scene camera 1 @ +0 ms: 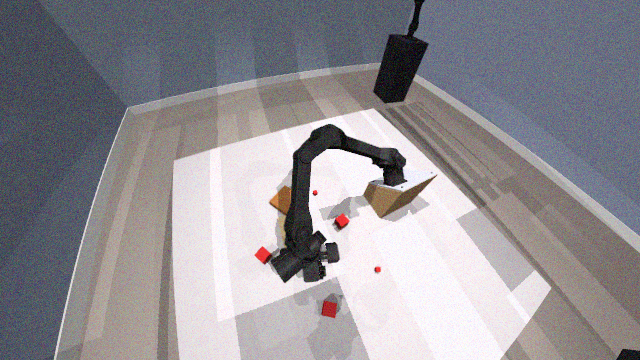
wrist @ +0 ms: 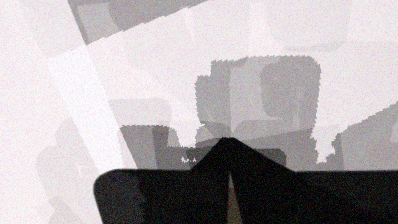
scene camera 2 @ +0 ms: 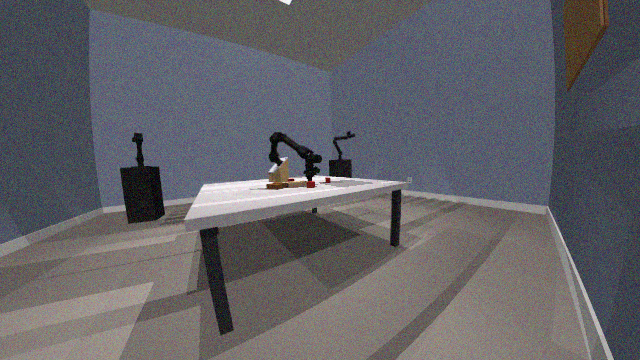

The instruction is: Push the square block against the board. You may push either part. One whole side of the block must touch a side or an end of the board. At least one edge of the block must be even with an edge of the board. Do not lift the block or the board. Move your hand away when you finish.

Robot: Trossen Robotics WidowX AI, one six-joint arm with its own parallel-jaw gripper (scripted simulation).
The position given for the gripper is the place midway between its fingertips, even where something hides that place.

Note:
The gripper (scene camera 1: pixel 309 260) is shut and holds nothing.
The gripper also shows in the wrist view (wrist: pixel 227 144).

